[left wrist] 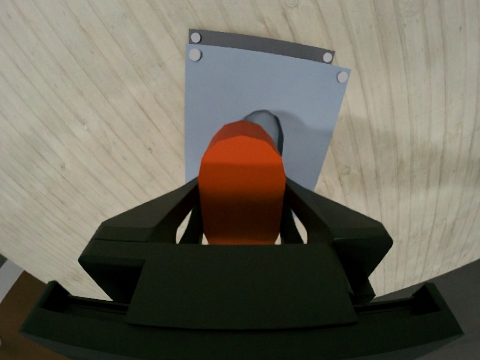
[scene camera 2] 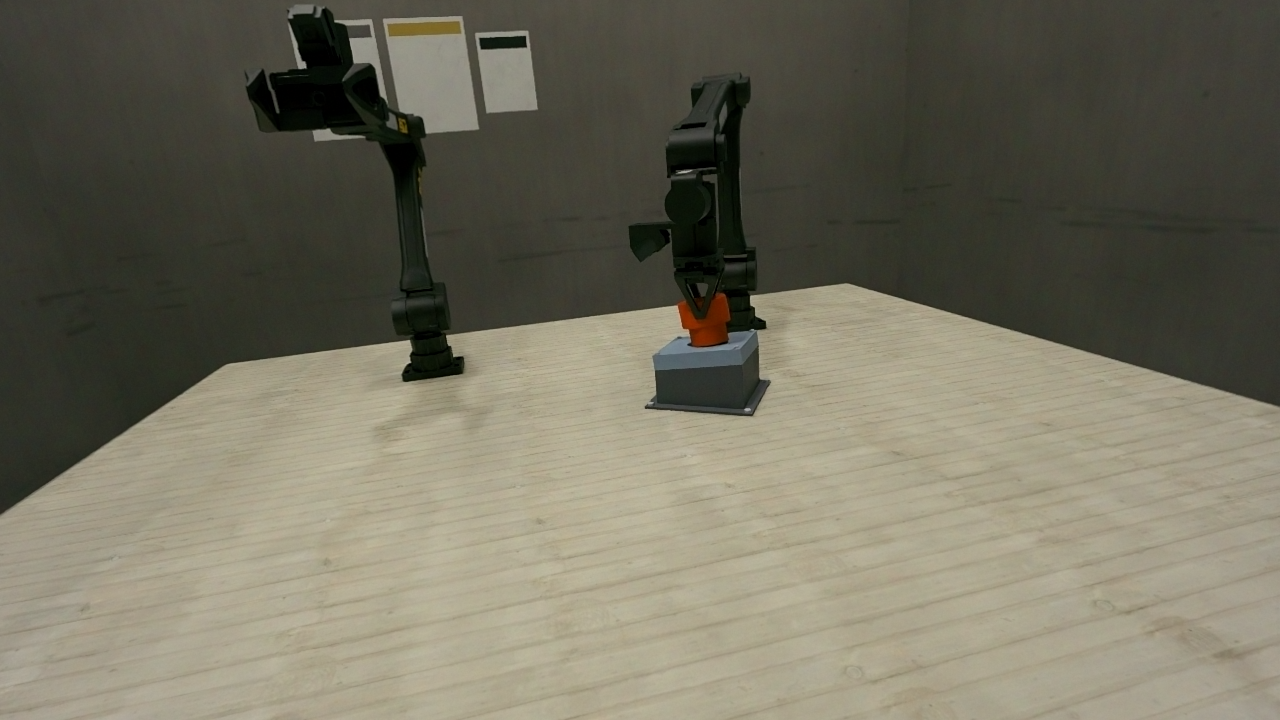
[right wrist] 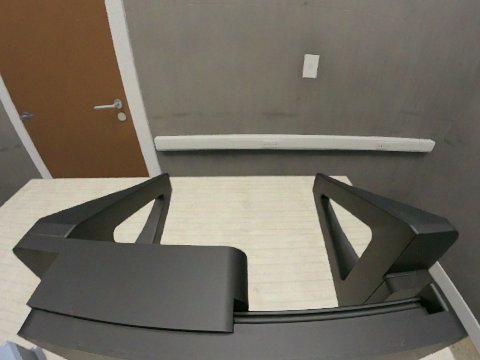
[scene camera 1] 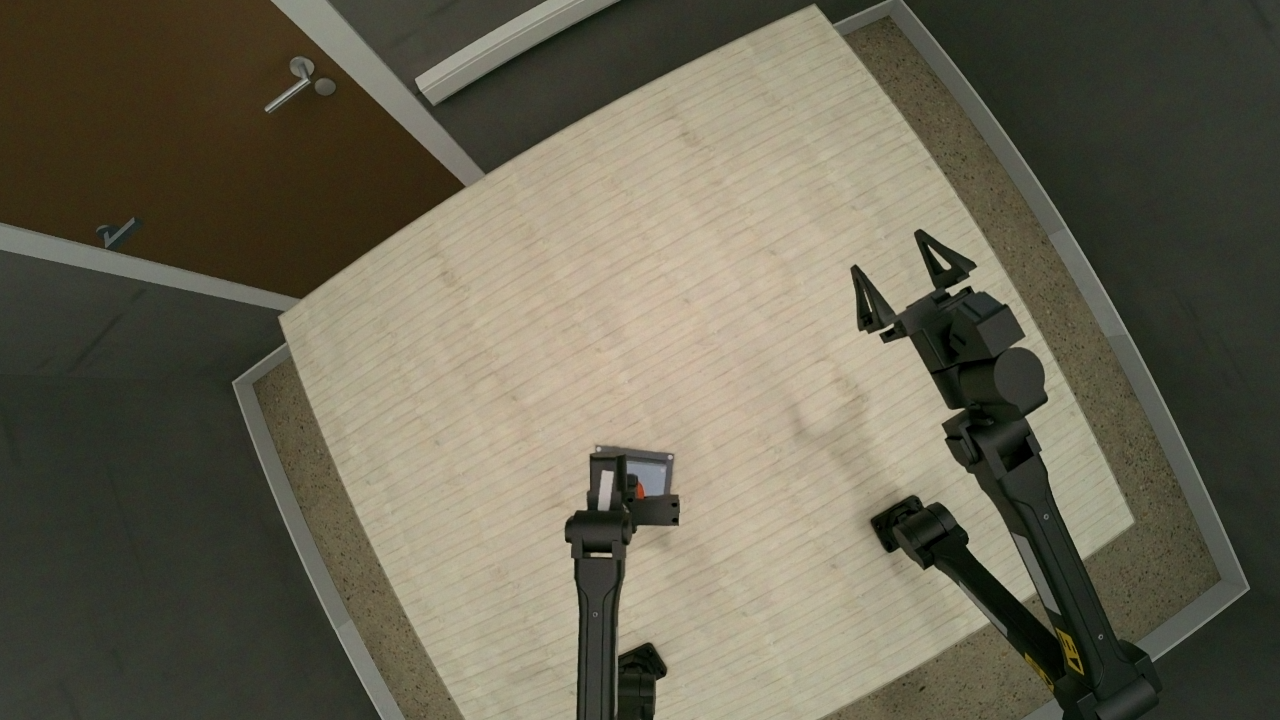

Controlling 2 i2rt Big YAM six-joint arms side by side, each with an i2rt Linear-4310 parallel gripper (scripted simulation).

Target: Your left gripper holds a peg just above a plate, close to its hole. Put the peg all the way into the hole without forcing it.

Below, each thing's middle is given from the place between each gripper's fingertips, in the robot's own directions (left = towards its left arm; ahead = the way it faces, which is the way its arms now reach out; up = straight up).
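Labels:
Orange peg [scene camera 2: 712, 330]: my left gripper [scene camera 2: 702, 315] is 2 cm above it. Blue-grey plate [scene camera 2: 679, 354]: 7 cm below my left hand, 1 cm behind it and 1 cm to the left of it.
My right hand [scene camera 2: 297, 89] is 35 cm above the orange peg, 49 cm to the right of it and 12 cm past it. Blue-grey plate, measured from my right hand: 41 cm below, 14 cm behind, 50 cm to the left.

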